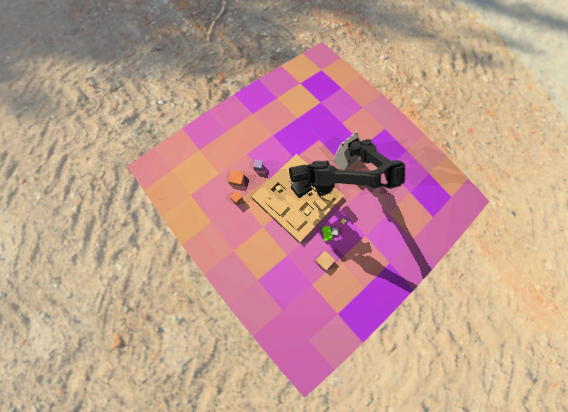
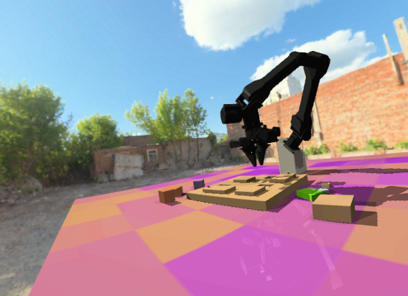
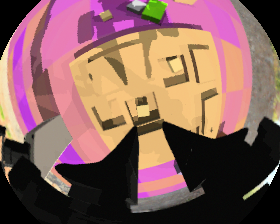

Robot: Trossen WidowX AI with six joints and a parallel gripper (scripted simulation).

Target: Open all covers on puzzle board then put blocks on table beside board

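Right now the tan puzzle board is 5 cm ahead of my gripper tip, 1 cm to the left of it and 5 cm below it. From my gripper tip the other things lie so: green block 5 cm ahead, 20 cm to the left, 7 cm below; greyish-purple block 12 cm ahead, 23 cm to the right, 6 cm below; tan block 13 cm ahead, 29 cm to the left, 6 cm below.
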